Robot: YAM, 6 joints.
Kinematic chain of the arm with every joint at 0, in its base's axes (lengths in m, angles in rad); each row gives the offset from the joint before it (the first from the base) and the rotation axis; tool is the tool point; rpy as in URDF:
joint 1: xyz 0 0 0.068 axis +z
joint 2: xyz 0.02 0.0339 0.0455 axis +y
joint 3: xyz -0.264 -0.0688 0 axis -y
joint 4: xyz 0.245 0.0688 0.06 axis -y
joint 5: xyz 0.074 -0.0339 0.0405 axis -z
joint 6: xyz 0.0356 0 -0.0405 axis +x
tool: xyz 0 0 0 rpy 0 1.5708 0
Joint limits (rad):
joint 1: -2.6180..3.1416
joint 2: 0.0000..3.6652
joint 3: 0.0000..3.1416
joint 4: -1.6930..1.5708
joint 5: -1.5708..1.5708
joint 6: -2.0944..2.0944
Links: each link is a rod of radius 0.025 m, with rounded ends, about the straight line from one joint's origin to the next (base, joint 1, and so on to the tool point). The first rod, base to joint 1, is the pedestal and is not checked.
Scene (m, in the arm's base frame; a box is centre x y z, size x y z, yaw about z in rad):
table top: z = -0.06
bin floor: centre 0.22 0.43 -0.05 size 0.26 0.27 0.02 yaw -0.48
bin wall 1: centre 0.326 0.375 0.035 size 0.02 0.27 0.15 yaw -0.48
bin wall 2: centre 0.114 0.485 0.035 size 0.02 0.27 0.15 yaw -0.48
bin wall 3: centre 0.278 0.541 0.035 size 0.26 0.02 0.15 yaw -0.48
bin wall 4: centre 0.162 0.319 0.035 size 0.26 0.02 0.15 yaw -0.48
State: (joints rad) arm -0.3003 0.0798 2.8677 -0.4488 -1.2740 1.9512
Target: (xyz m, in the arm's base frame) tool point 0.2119 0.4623 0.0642
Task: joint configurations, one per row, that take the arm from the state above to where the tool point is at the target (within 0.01 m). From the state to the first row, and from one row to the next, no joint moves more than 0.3 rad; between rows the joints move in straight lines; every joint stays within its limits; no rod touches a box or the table.
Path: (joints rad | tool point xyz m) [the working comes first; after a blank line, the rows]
Joints at the target: 1.0777 2.5784 1.8914 -0.4582 -1.1296 1.9512
Straight joint move there: clear.

1: -0.1472 0.3574 2.7592 -0.4498 -1.2580 1.9512 | -0.4702 0.1040 0.4056
2: 0.0059 0.6350 2.6507 -0.4509 -1.2419 1.9512 | -0.3518 0.0316 0.5509
3: 0.1590 0.9127 2.5423 -0.4519 -1.2259 1.9512 | -0.1858 0.0041 0.6429
4: 0.3121 1.1903 2.4338 -0.4530 -1.2098 1.9512 | -0.0057 0.0332 0.6714
5: 0.4652 1.4679 2.3253 -0.4540 -1.1938 1.9512 | 0.1531 0.1139 0.6348
6: 0.6183 1.7455 2.2168 -0.4551 -1.1778 1.9512 | 0.2617 0.2265 0.5396
7: 0.7715 2.0232 2.1084 -0.4561 -1.1617 1.9512 | 0.3045 0.3417 0.3996
8: 0.9246 2.3008 1.9999 -0.4572 -1.1457 1.9512 | 0.2825 0.4285 0.2339
9: 1.0777 2.5784 1.8914 -0.4582 -1.1296 1.9512 | 0.2119 0.4623 0.0642

